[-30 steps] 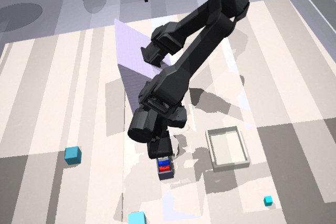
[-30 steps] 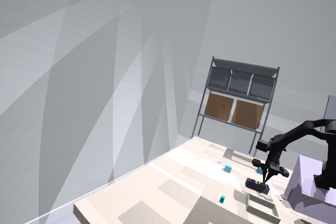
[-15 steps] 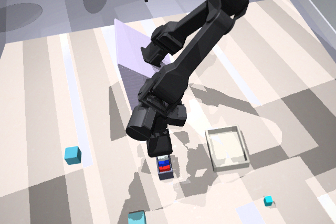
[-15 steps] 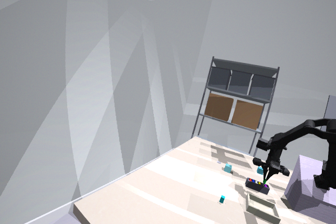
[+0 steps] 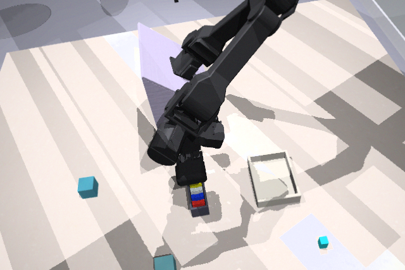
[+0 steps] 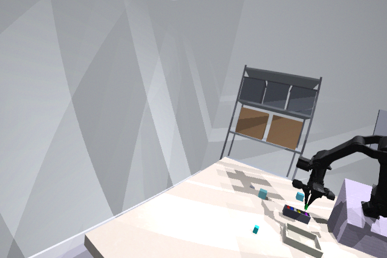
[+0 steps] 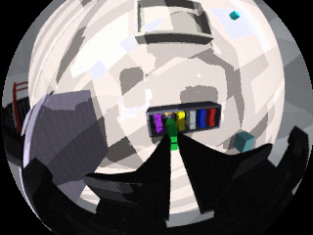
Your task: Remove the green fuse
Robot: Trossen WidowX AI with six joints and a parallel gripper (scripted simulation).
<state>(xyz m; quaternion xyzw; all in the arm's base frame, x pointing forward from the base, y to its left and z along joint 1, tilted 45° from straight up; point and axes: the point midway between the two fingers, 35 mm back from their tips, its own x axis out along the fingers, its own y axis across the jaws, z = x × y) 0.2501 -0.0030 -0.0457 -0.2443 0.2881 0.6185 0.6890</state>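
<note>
Now: the tray 5 cm ahead of my gripper tip, 18 cm to the left of it and 8 cm below it. Round my gripper tip: green fuse: 1 cm below.
</note>
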